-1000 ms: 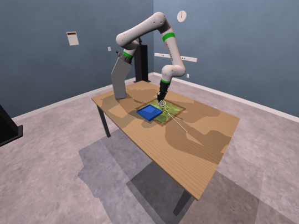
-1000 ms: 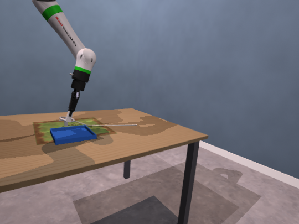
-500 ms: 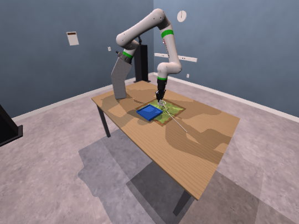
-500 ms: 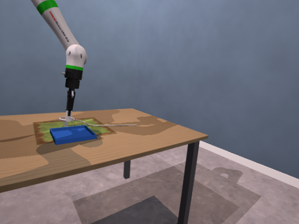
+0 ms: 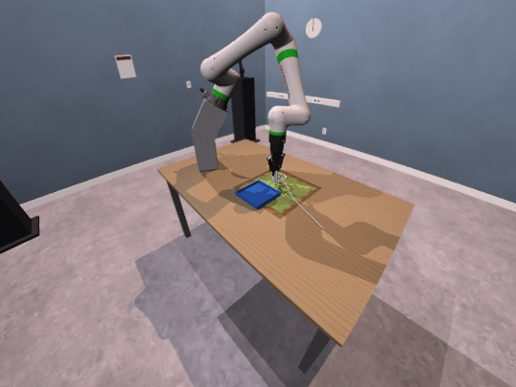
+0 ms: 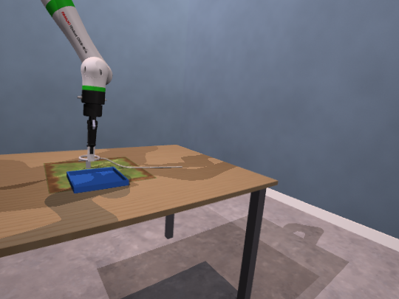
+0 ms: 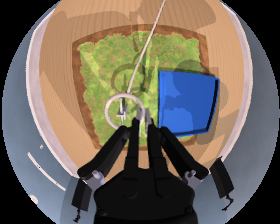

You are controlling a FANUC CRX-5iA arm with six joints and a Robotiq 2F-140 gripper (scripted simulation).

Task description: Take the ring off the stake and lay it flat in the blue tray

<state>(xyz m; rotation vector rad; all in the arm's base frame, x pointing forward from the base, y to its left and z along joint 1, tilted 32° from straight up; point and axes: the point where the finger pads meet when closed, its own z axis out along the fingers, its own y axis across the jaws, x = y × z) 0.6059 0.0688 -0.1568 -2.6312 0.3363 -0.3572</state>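
Right now the blue tray is 20 mm behind my hand, 140 mm to the right of it and 70 mm below it. Round my hand: short grey stake (50 mm to the left, 60 mm below); then green mat (20 mm ahead, 90 mm below).
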